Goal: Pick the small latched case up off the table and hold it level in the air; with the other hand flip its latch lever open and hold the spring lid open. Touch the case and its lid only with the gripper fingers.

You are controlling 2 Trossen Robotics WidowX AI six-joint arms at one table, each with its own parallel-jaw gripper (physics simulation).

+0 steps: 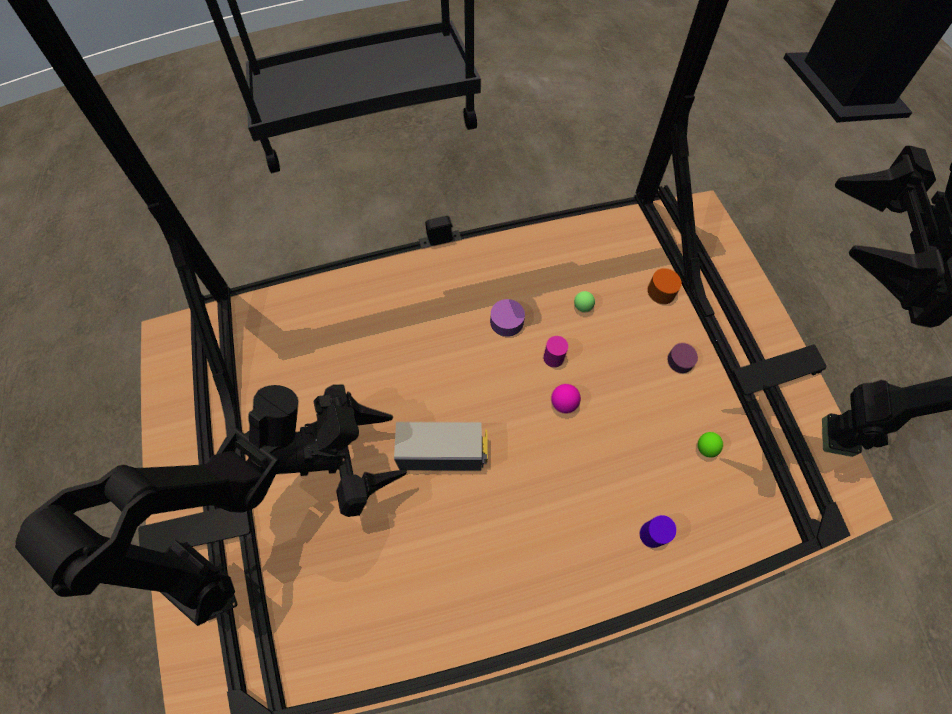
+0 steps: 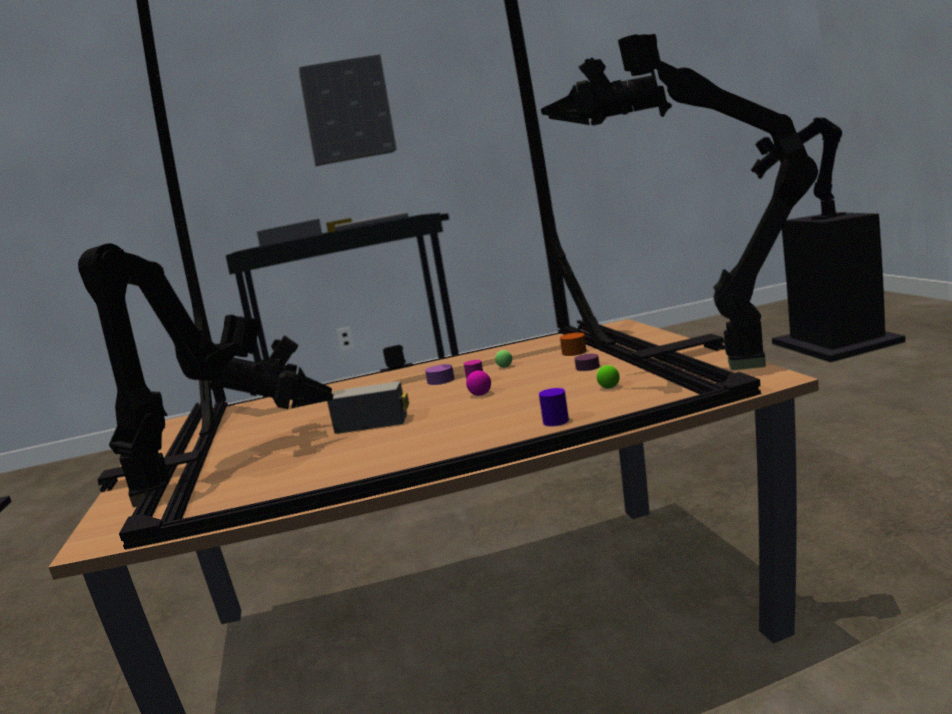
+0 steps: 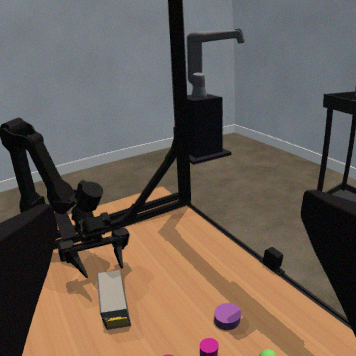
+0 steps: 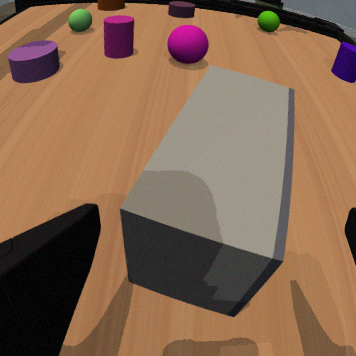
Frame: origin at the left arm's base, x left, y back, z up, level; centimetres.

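Seen in the pictures: left gripper, fingertip midpoint: (image 1: 843, 214) (image 2: 545, 114) (image 3: 179, 211); right gripper, fingertip midpoint: (image 1: 399, 444) (image 2: 332, 393) (image 3: 104, 272) (image 4: 230, 219); left arm's base, link origin: (image 1: 844, 433) (image 2: 745, 354) (image 4: 269, 1); right arm's base, link origin: (image 1: 212, 593) (image 2: 148, 485).
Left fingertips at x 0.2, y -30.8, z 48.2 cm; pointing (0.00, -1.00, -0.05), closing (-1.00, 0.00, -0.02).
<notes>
Offsets run from my left fingertips to a thing's middle. Level surfaces: height alone.
The small case {dx +15.8, dy -37.3, dz -46.9 cm} (image 1: 439, 441) (image 2: 367, 405) (image 3: 111, 294) (image 4: 226, 159) lies flat on the wooden table {dz -50.1 cm} (image 1: 473, 581), grey lid on top and shut. Its yellow latch {dx +14.3, dy -31.0, dz -46.9 cm} (image 1: 485, 445) (image 3: 116, 321) is on the end facing away from the right arm. My right gripper (image 1: 395, 444) (image 2: 320, 391) (image 3: 104, 272) is open, low over the table, with its fingertips either side of the case's near end and not touching it. My left gripper (image 2: 551, 109) is open and empty, high in the air over the table's far side.
Beyond the case lie a magenta ball {dx +3.4, dy -19.8, dz -47.7 cm} (image 1: 565, 397), a magenta cylinder {dx -4.6, dy -22.8, dz -47.8 cm} (image 1: 556, 350), a lilac disc {dx -9.9, dy -32.0, dz -48.7 cm} (image 1: 507, 315), two green balls {dx -15.9, dy -19.1, dz -48.2 cm} (image 1: 584, 301) {dx +6.5, dy +5.1, dz -48.0 cm} (image 1: 710, 444), an orange cylinder {dx -22.8, dy -4.6, dz -48.2 cm} (image 1: 665, 284), a dark purple disc {dx -8.9, dy -0.3, dz -49.0 cm} (image 1: 683, 357) and a violet cylinder {dx +22.2, dy -2.5, dz -47.6 cm} (image 1: 659, 530). A black frame rail (image 1: 544, 645) edges the table.
</notes>
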